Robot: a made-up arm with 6 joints. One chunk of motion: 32 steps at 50 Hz.
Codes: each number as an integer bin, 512 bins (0 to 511) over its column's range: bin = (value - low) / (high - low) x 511, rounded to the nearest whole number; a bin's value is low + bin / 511 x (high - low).
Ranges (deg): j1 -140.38..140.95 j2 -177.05..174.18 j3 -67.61..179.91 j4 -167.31..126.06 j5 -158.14..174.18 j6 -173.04..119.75
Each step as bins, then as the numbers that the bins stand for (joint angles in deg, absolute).
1 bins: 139 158 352 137 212 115
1 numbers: -63.85 -68.45 102.89 -88.66 -20.27 -107.15
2 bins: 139 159 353 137 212 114
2 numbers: -63.85 -67.76 103.38 -88.66 -20.27 -107.72
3 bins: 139 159 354 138 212 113
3 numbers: -63.85 -67.76 103.86 -88.08 -20.27 -108.29
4 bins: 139 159 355 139 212 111
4 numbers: -63.85 -67.76 104.35 -87.51 -20.27 -109.44
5 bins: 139 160 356 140 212 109
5 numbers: -63.85 -67.08 104.83 -86.93 -20.27 -110.59
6 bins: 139 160 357 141 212 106
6 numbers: -63.85 -67.08 105.31 -86.36 -20.27 -112.30
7 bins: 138 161 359 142 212 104
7 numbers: -64.40 -66.39 106.28 -85.79 -20.27 -113.45
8 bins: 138 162 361 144 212 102
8 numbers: -64.40 -65.70 107.25 -84.64 -20.27 -114.60
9 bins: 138 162 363 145 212 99
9 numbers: -64.40 -65.70 108.22 -84.06 -20.27 -116.32
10 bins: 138 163 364 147 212 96
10 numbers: -64.40 -65.01 108.71 -82.92 -20.27 -118.03
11 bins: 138 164 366 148 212 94
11 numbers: -64.40 -64.33 109.67 -82.34 -20.27 -119.18
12 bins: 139 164 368 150 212 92
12 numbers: -63.85 -64.33 110.64 -81.19 -20.27 -120.33
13 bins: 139 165 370 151 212 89
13 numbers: -63.85 -63.64 111.61 -80.62 -20.27 -122.05
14 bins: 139 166 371 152 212 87
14 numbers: -63.85 -62.95 112.10 -80.05 -20.27 -123.19
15 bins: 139 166 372 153 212 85
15 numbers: -63.85 -62.95 112.58 -79.47 -20.27 -124.34
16 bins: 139 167 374 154 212 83
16 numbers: -63.85 -62.26 113.55 -78.90 -20.27 -125.48
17 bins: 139 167 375 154 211 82
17 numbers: -63.85 -62.26 114.03 -78.90 -20.92 -126.06
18 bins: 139 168 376 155 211 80
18 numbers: -63.85 -61.58 114.52 -78.32 -20.92 -127.20
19 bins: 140 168 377 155 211 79
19 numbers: -63.30 -61.58 115.00 -78.32 -20.92 -127.78
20 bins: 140 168 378 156 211 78
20 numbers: -63.30 -61.58 115.49 -77.75 -20.92 -128.35
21 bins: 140 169 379 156 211 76
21 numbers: -63.30 -60.89 115.97 -77.75 -20.92 -129.49
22 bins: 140 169 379 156 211 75
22 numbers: -63.30 -60.89 115.97 -77.75 -20.92 -130.07
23 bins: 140 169 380 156 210 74
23 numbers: -63.30 -60.89 116.46 -77.75 -21.57 -130.64
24 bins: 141 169 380 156 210 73
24 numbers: -62.75 -60.89 116.46 -77.75 -21.57 -131.21
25 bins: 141 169 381 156 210 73
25 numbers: -62.75 -60.89 116.94 -77.75 -21.57 -131.21
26 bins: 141 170 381 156 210 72
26 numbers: -62.75 -60.20 116.94 -77.75 -21.57 -131.79
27 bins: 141 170 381 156 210 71
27 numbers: -62.75 -60.20 116.94 -77.75 -21.57 -132.36
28 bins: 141 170 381 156 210 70
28 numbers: -62.75 -60.20 116.94 -77.75 -21.57 -132.93
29 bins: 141 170 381 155 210 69
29 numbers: -62.75 -60.20 116.94 -78.32 -21.57 -133.50
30 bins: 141 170 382 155 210 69
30 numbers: -62.75 -60.20 117.42 -78.32 -21.57 -133.50
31 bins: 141 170 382 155 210 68
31 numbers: -62.75 -60.20 117.42 -78.32 -21.57 -134.08
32 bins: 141 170 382 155 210 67
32 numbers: -62.75 -60.20 117.42 -78.32 -21.57 -134.65
